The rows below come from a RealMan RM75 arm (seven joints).
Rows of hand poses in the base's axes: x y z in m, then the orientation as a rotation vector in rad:
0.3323 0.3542 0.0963 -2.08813 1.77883 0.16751
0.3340 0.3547 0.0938 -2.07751 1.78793 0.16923
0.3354 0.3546 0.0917 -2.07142 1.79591 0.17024
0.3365 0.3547 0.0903 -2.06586 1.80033 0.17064
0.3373 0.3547 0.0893 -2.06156 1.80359 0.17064
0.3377 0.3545 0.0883 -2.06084 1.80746 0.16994
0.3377 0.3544 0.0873 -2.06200 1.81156 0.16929
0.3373 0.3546 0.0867 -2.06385 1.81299 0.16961
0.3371 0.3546 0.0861 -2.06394 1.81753 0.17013
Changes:
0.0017 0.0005 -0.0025 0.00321 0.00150 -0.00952
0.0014 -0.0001 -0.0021 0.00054 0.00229 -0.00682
0.0011 0.0001 -0.0014 0.00159 0.00036 -0.00489
0.0008 0.0000 -0.0010 0.00117 0.00003 -0.00375
0.0004 -0.0002 -0.0010 -0.00165 0.00132 -0.00236
0.0000 -0.0001 -0.0010 -0.00292 0.00218 -0.00152
-0.0004 0.0002 -0.0006 -0.00169 0.00162 0.00027
-0.0002 0.0000 -0.0006 -0.00197 0.00265 -0.00210

